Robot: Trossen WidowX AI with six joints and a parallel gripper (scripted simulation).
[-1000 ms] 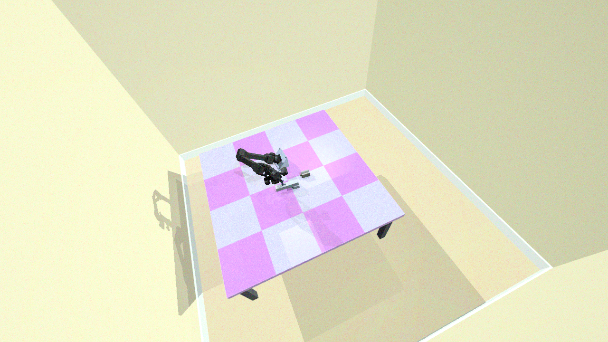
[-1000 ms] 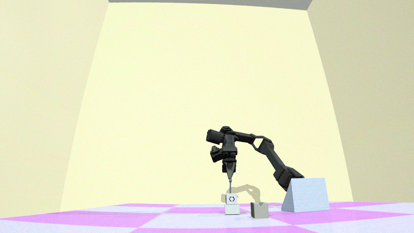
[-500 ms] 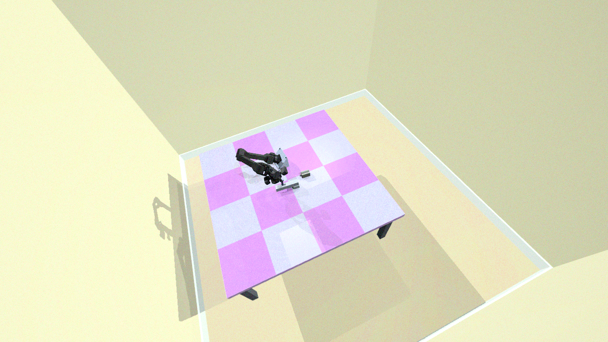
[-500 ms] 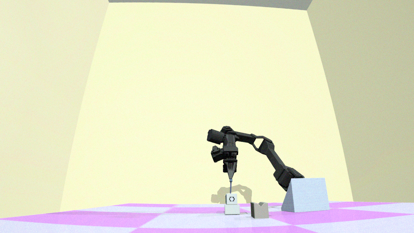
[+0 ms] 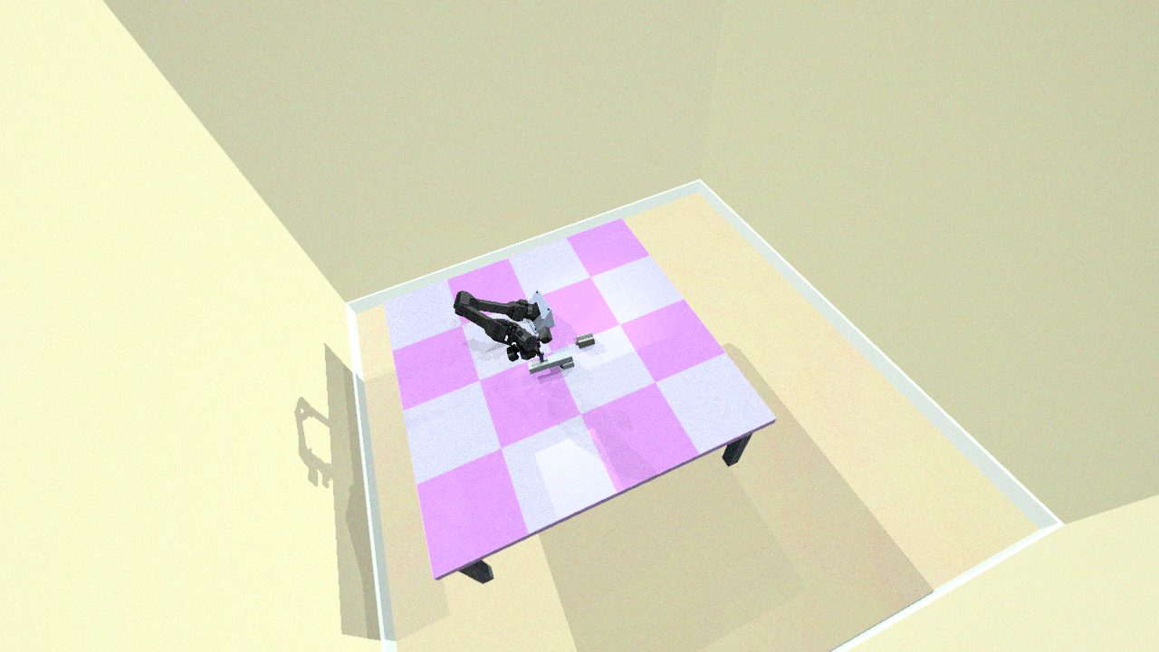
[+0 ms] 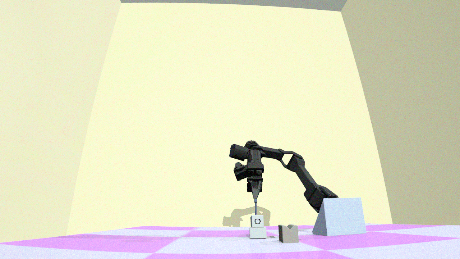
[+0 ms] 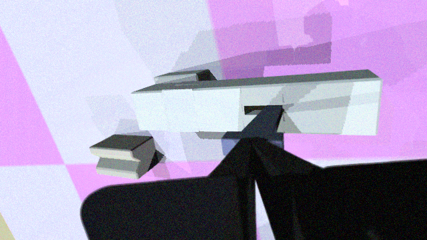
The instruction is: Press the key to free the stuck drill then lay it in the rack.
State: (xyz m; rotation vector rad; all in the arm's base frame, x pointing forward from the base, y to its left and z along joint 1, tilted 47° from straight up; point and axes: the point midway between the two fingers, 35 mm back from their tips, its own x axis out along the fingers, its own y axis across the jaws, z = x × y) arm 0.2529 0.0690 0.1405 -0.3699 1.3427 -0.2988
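Right now the key is 3 cm below my gripper tip. Also, from my gripper tip: grey holder block (4 cm to the left, 8 cm below); drill (6 cm to the left, 8 cm below); rack (6 cm behind, 21 cm to the left, 10 cm below).
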